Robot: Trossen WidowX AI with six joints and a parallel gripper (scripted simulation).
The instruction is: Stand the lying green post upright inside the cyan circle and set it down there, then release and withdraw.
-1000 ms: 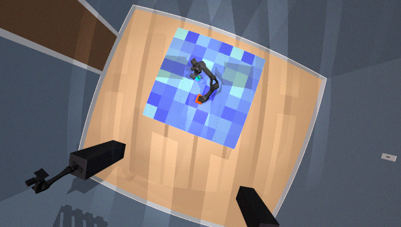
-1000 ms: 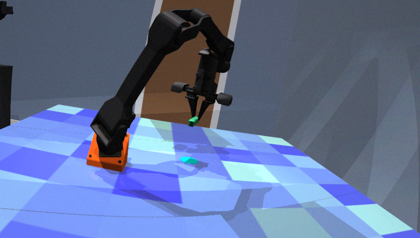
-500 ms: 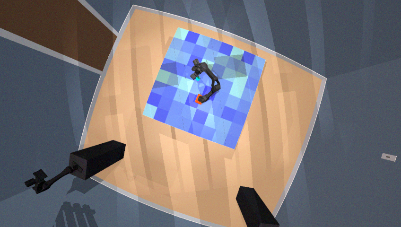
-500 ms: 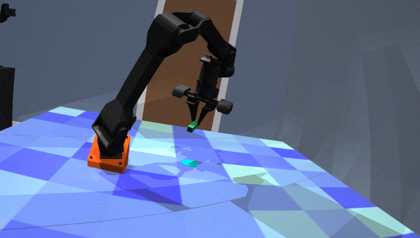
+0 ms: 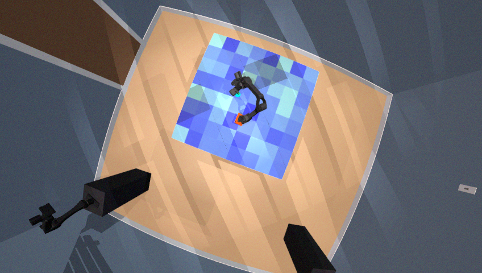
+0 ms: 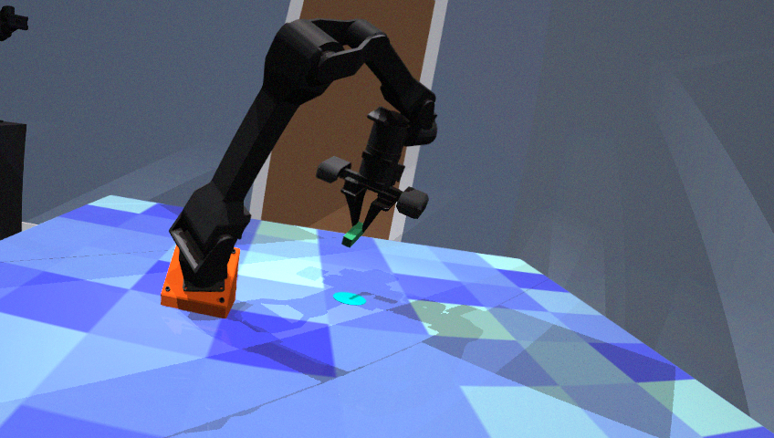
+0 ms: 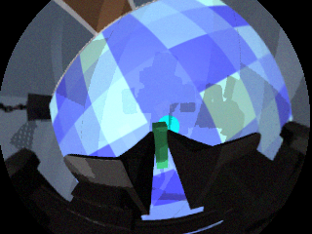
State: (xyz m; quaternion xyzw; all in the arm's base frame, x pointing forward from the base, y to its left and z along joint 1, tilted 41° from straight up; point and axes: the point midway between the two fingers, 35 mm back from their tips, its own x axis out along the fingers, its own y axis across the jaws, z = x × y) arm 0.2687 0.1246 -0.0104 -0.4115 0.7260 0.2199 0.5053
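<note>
My gripper tip is 120 mm above the cyan circle and 20 mm to the left of it. Also, from my gripper tip: green post (20 mm to the right, 10 mm below, 10 mm behind).
</note>
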